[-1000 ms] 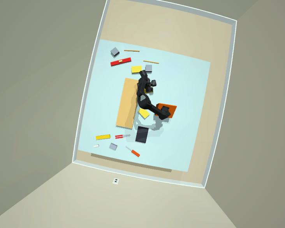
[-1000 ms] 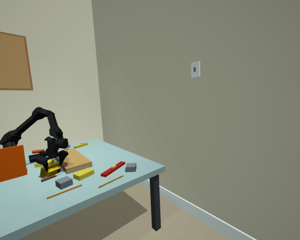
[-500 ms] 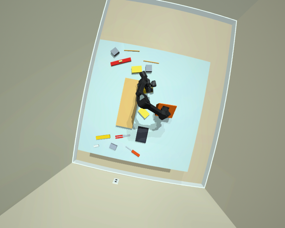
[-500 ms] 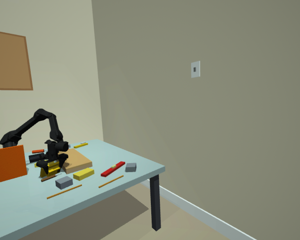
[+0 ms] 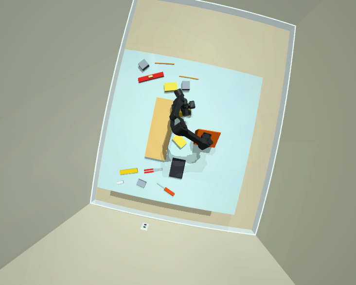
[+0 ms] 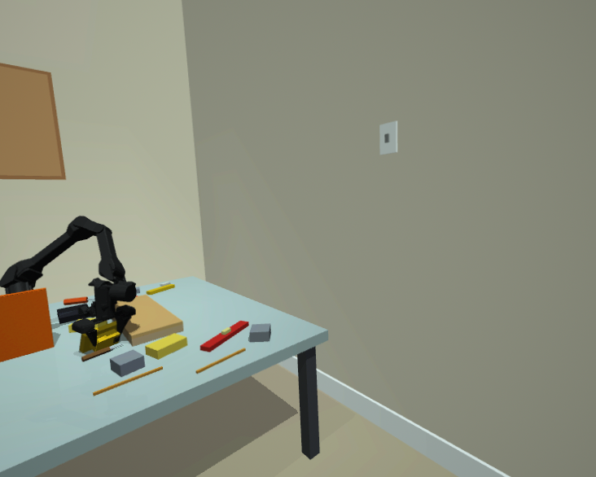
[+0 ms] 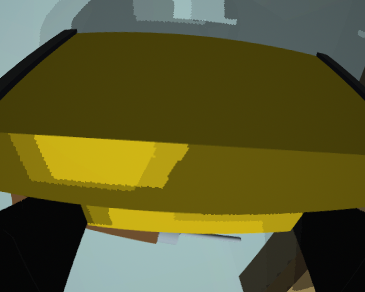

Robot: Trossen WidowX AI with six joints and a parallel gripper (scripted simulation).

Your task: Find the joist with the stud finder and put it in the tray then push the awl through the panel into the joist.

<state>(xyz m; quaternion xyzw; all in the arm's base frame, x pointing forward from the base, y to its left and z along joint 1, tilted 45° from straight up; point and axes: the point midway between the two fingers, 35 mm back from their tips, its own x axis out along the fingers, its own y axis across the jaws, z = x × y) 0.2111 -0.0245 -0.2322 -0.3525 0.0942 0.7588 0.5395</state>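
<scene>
Right now the awl is 4 cm to the right of my gripper tip and 2 cm below it. The rest, counted from my gripper tip: red level (36 cm ahead, 20 cm to the right, 1 cm below); dark tray (50 cm to the left, 9 cm behind, 1 cm below); yellow stud finder (1 cm to the left, 1 cm ahead).
</scene>
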